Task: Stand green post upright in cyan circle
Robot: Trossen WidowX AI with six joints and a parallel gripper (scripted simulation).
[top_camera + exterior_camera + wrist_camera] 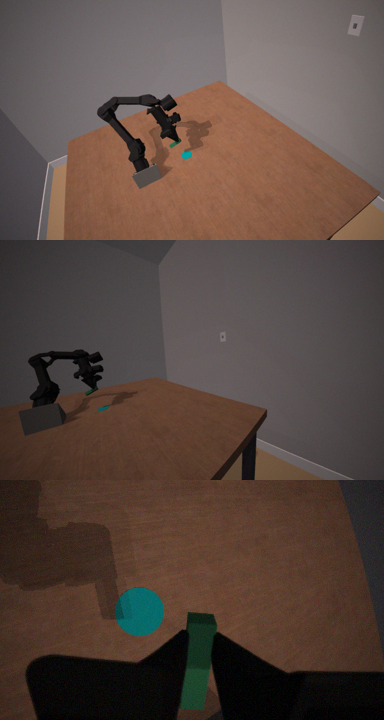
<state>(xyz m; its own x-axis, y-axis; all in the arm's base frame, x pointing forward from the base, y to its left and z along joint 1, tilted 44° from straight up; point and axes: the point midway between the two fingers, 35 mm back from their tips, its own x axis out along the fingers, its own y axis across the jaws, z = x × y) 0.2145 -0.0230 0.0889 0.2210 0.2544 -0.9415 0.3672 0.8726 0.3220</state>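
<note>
The green post is 2 cm behind my gripper tip and 1 cm below it. The rest, counted from my gripper tip: cyan circle (13 cm below, 2 cm ahead, 1 cm to the left).
</note>
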